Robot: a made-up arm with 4 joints.
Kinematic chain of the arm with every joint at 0, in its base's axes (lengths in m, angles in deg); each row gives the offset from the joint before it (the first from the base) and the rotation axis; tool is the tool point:
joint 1: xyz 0 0 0.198 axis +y
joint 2: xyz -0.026 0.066 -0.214 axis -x
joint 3: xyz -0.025 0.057 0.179 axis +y
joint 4: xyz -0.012 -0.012 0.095 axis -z
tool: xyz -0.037 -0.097 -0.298
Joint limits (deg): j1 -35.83..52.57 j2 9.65..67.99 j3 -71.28..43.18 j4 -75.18..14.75
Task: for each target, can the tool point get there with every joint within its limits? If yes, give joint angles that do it. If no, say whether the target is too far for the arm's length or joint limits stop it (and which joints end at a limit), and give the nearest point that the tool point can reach.
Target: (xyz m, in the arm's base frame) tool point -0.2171 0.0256 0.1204
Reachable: yes | joints 28.36 42.45 29.46 -25.37
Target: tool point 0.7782 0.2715 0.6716
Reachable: no: too far | nearest point 0.1976 0.2164 0.2053 | short by 0.747 m
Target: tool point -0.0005 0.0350 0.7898
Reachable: no: joint limits stop it (at a limit: joint 1, joint 3, joint 4) | nearest point -0.2464 0.0612 0.3151 | short by 0.535 m
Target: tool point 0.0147 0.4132 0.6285
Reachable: no: joint limits stop it (at a limit: joint 1, joint 3, joint 4) | nearest point 0.1678 0.1631 0.2465 | short by 0.482 m
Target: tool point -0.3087 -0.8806 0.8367
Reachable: no: too far | nearest point -0.2495 0.0285 0.2964 | short by 1.059 m
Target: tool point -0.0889 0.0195 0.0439
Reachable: yes | joints 29.74 59.64 -25.51 -4.55
